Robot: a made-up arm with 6 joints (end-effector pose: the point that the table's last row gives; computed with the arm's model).
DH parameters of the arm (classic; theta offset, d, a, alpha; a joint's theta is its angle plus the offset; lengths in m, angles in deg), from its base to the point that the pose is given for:
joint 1: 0 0.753 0.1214 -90
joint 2: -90 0 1.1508 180
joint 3: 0 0 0.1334 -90
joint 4: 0 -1.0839 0 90
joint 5: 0 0 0 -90
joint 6: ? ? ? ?
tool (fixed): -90 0 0 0
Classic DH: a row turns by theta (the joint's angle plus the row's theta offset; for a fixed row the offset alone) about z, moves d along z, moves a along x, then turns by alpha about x.
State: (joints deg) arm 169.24 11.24 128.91 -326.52 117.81 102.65
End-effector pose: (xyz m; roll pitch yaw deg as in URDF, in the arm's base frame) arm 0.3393 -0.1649 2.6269 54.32 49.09 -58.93
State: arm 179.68 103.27 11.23 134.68 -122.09 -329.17
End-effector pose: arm -1.4597 0.1300 -0.4961 147.48 -30.64 135.24
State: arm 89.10 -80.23 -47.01 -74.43 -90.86 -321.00
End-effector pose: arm -0.1971 -0.1488 1.6066 16.96 13.46 171.15
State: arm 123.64 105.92 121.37 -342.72 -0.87 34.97
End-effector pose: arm -1.3470 2.0260 0.9057 -52.18 -14.62 123.37
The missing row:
joint 6: 90 -0.2022 0 90
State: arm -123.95 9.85 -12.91 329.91 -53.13 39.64
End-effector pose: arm -0.7297 -1.2291 1.4145 30.26 60.51 -69.39
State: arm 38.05 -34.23 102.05 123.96 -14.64 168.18
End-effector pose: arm -1.2044 -0.9965 2.4718 -121.50 -34.52 -127.21
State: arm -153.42 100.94 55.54 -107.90 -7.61 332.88
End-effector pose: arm -2.0043 -1.0313 -0.2804 141.88 42.62 -143.56
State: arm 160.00 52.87 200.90 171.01 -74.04 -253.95
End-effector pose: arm 0.1044 -0.0057 1.7749 -95.89 41.30 -8.46
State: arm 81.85 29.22 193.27 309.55 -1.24 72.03
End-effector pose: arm -0.0869 -0.5828 1.9852 158.70 -16.74 -99.15
